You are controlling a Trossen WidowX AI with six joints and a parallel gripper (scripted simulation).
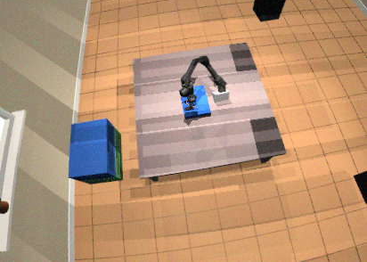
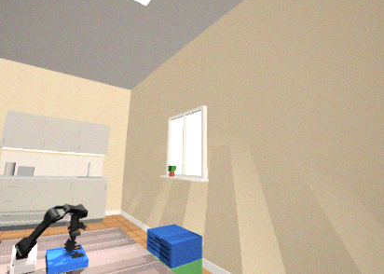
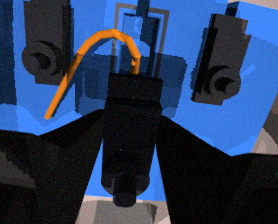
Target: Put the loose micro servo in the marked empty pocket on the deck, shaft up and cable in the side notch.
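Now: the blue deck 80 mm behind my gripper tip and 100 mm below it.
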